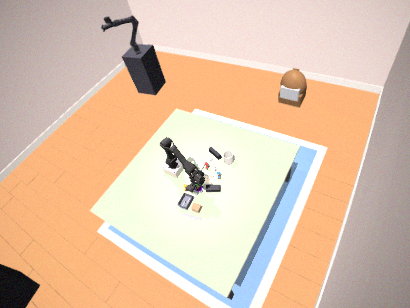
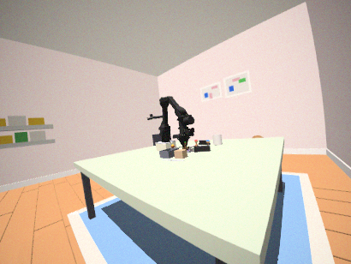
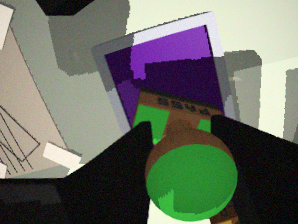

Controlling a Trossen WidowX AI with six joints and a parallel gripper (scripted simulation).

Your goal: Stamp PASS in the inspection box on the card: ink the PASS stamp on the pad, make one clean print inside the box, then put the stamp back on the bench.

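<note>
The purple ink pad lies 30 mm below my gripper tip. The rest, counted from my gripper tip: yellow-knobbed stamp: 90 mm behind, 30 mm to the right, 20 mm below; then green-knobbed stamp: right at my gripper tip; then pale card: 110 mm to the left, 40 mm below, 20 mm ahead.
</note>
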